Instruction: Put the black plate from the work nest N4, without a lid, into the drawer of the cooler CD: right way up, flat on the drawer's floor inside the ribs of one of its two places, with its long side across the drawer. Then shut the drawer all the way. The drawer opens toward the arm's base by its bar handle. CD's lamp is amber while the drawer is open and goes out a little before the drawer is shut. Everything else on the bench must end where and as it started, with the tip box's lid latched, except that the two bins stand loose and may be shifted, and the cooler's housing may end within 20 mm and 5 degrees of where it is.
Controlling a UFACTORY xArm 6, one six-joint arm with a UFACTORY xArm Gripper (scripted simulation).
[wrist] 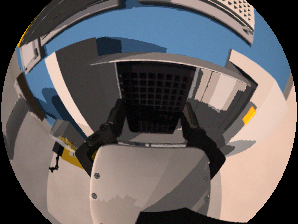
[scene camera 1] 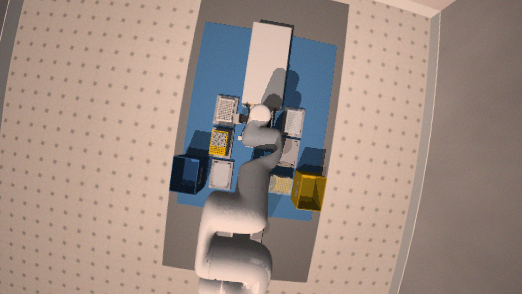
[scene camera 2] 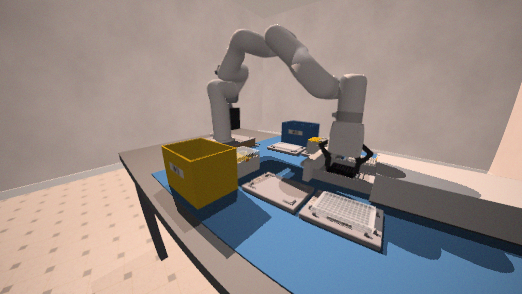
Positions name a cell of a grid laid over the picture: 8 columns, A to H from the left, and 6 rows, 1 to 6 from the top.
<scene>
A cooler CD shows in the wrist view (G4), in scene camera 1 (E2) and in scene camera 2 (H5). A blue bin shows in scene camera 1 (C4) and in scene camera 2 (E3); in the wrist view it is out of frame.
</scene>
